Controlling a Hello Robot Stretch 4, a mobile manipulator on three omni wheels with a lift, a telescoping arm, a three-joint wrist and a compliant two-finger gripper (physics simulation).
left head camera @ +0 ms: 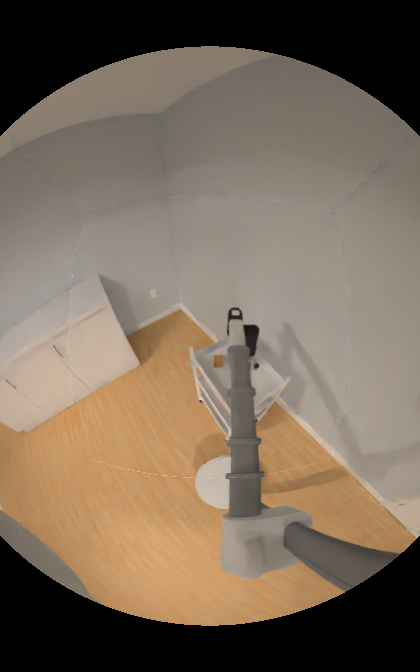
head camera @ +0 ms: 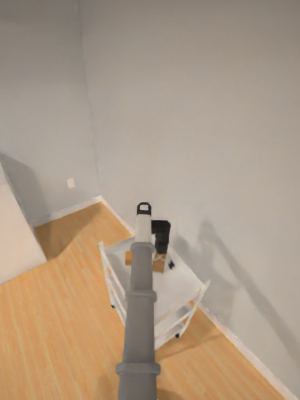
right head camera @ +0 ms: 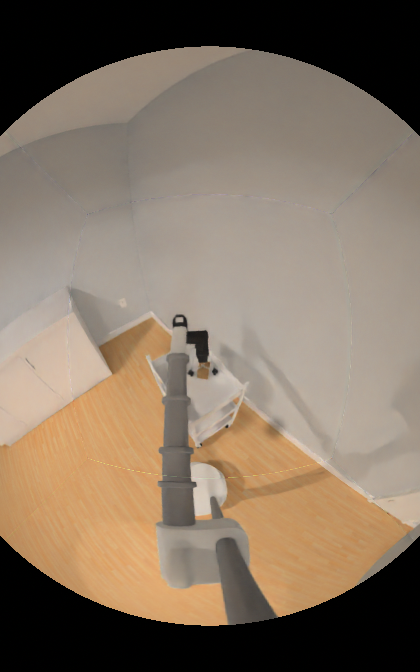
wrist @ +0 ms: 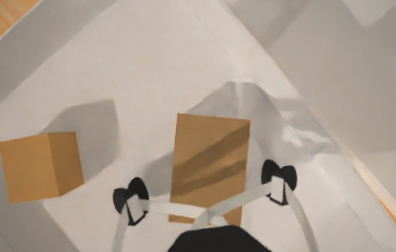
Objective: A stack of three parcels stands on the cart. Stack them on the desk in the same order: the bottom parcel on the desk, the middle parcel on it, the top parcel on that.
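Places are measured from the robot's base along level axes (x right, y ahead, z up), in millimetres.
Pixels of known places: gripper, between the fingertips: [head camera: 158,267] [wrist: 204,183].
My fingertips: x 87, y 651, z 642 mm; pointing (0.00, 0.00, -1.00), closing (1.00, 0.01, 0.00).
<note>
Behind a point stands the place of what it marks.
A large brown parcel [head camera: 158,266] {z 682, x 85, y 630 mm} [right head camera: 203,375] [wrist: 210,150] {z 684, x 96, y 688 mm} lies on the white top of the cart [head camera: 180,290] {z 634, x 193, y 531 mm} [left head camera: 270,384] [right head camera: 215,395] [wrist: 150,60] {z 635, x 48, y 781 mm}. A smaller brown parcel [head camera: 128,258] {z 684, x -71, y 671 mm} [left head camera: 218,361] [wrist: 30,167] {z 684, x -61, y 691 mm} stands apart to its left in the wrist view. A third parcel cannot be made out. My gripper [right head camera: 203,371] [wrist: 204,183] {z 642, x 87, y 651 mm} is open and empty. Its two fingertips stand on either side of the large parcel's near part, with a gap on each side. The palm hides the parcel's near end. I cannot make out a desk for certain.
A white cabinet [head camera: 15,235] {z 459, x -934, y 977 mm} [left head camera: 95,350] [right head camera: 60,365] stands at the left by the wall. The cart stands close to the right wall and has a raised rim. A round white disc [left head camera: 210,482] [right head camera: 207,490] shows low beside my arm.
</note>
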